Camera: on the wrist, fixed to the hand. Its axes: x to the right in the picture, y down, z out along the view.
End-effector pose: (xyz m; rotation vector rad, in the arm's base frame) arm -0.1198 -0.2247 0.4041 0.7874 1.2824 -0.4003
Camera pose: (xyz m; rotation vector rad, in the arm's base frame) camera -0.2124 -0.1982 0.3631 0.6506 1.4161 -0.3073
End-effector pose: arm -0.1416 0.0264 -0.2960 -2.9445 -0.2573 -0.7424
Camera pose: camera -0.1759 0.0724 -0.2085 2.9286 0.2796 0.9233
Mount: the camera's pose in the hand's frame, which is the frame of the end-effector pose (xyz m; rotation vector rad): 0.0185 -0.0559 -0.0865 -0.1520 0.1024 -0.0572
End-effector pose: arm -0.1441 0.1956 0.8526 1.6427 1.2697 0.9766
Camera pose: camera -0.2393 0.2348 0.8336 1.4485 1.2703 1.1061
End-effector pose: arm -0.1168 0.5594 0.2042 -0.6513 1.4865 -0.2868
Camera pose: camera -0.1875 0.4850 0.2243 -0.8119 1.6003 -0.2559
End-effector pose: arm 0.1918 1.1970 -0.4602 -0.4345 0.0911 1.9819
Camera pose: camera 0.2571 1.2155 -0.5399 -0.6305 -0.0077 1.9170
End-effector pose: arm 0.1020 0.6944 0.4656 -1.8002 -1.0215 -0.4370
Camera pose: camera 0.0806 0.6358 0.5496 -1.8655 -0.9925 -0.6506
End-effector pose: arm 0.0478 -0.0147 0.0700 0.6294 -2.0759 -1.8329
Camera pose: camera 0.0819 -0.1032 0.0258 0.7326 -1.8515 -1.9250
